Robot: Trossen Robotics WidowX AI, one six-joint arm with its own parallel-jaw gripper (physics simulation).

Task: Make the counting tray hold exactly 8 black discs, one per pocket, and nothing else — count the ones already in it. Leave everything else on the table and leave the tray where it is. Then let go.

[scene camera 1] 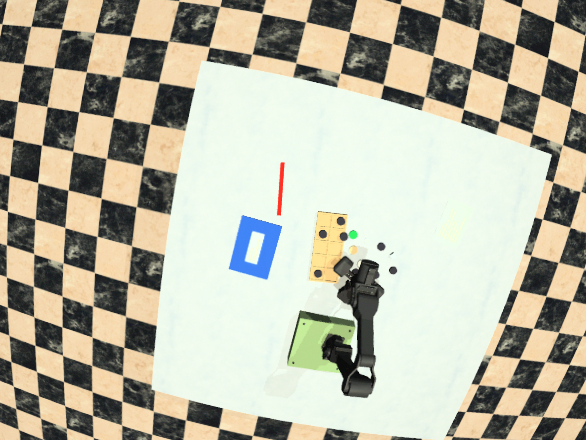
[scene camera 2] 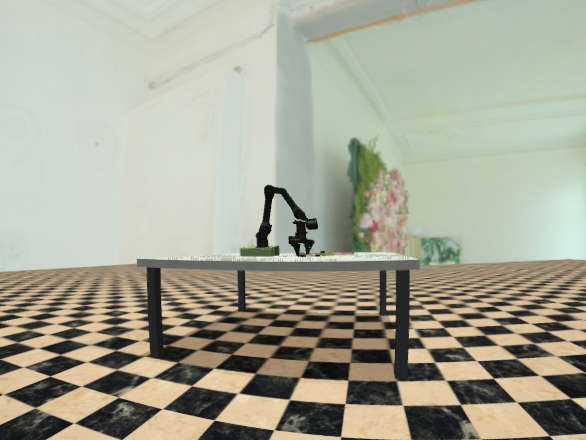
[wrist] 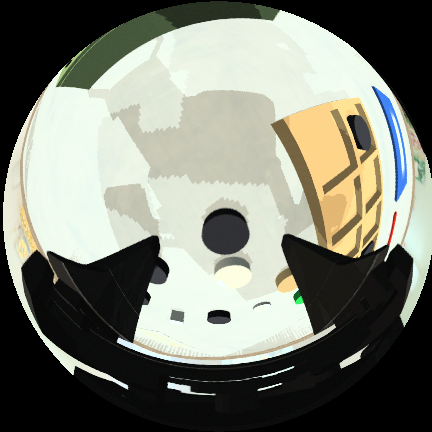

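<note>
The tan counting tray (scene camera 1: 327,216) (wrist: 300,135) lies at mid-table. Black discs sit in it at upper right (scene camera 1: 340,221), upper left (scene camera 1: 322,234) and lower left (scene camera 1: 318,273) (wrist: 360,132). Another black disc (scene camera 1: 343,236) overlaps its right edge. My gripper (scene camera 2: 303,253) (wrist: 221,241) is open, low over the table right of the tray. A loose black disc (wrist: 225,231) lies between the spread fingertips, not gripped. More loose black discs (scene camera 1: 381,246) (scene camera 1: 393,270) (wrist: 219,316) (wrist: 160,271) lie around. The arm hides part of the tray's lower right in scene camera 1.
A white disc (wrist: 233,274), an orange disc (scene camera 1: 353,249) (wrist: 286,281) and a green disc (scene camera 1: 353,234) lie near the tray. A small grey block (wrist: 177,315) lies beyond. A blue frame (scene camera 1: 237,250), a red bar (scene camera 1: 281,189), a pale yellow pad (scene camera 1: 454,223) and the green base (scene camera 1: 310,345) also show.
</note>
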